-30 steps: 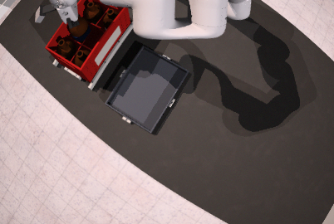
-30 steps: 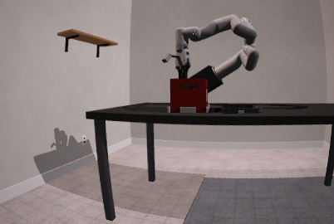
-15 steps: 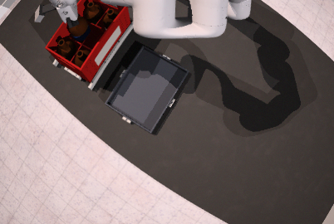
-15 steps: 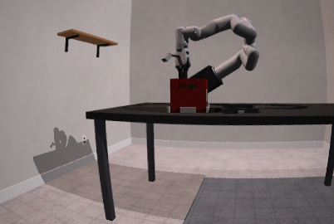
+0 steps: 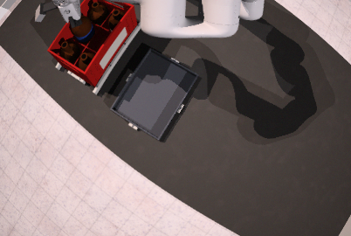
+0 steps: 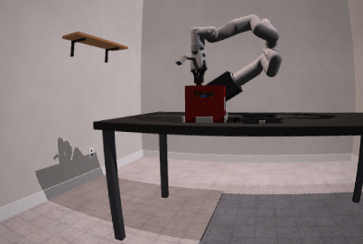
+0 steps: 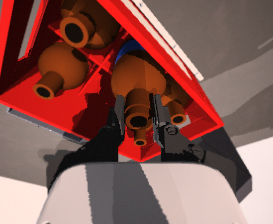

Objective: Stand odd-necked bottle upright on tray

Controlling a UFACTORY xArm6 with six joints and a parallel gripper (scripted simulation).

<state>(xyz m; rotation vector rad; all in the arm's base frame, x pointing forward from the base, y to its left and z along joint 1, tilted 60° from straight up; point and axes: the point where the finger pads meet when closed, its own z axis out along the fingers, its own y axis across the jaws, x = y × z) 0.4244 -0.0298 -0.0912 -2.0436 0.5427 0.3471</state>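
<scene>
My hand is 10 mm past the red crate, 40 mm to the right of it and 130 mm above it. The rest, counted from my hand: dark flat tray 30 mm behind, 320 mm to the left, 200 mm below.
</scene>
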